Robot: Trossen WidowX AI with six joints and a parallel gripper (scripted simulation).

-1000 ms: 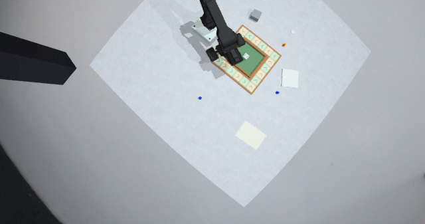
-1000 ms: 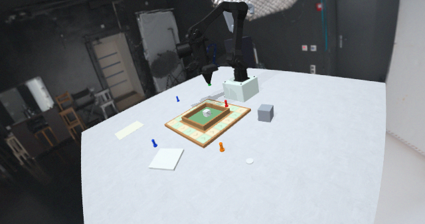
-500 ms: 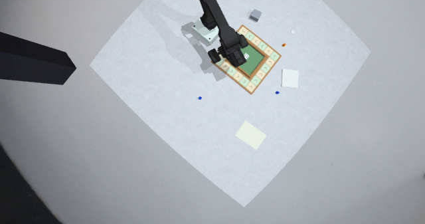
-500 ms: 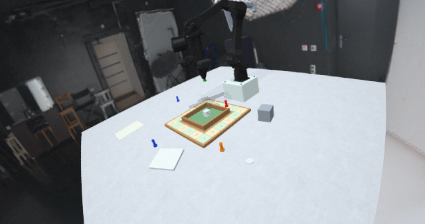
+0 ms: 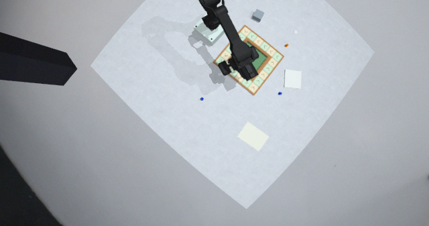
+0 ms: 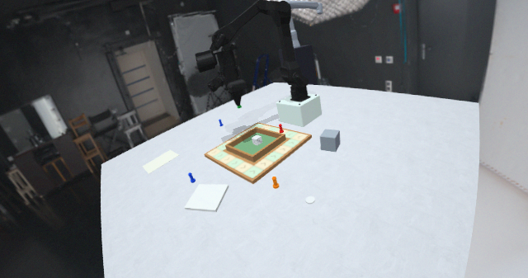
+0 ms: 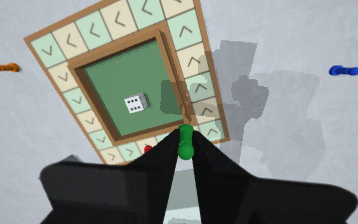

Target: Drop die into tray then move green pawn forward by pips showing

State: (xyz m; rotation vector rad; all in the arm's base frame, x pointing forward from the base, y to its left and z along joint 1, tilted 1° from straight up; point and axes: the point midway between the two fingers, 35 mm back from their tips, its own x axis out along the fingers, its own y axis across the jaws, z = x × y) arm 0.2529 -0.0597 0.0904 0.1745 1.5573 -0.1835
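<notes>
The white die lies 120 mm below my gripper tip and 90 mm to the left of it. Also, from my gripper tip: red pawn (120 mm below, 100 mm behind, 90 mm to the left); then green pawn (right at my gripper tip); then green tray (140 mm below, 90 mm to the left, 20 mm ahead).
</notes>
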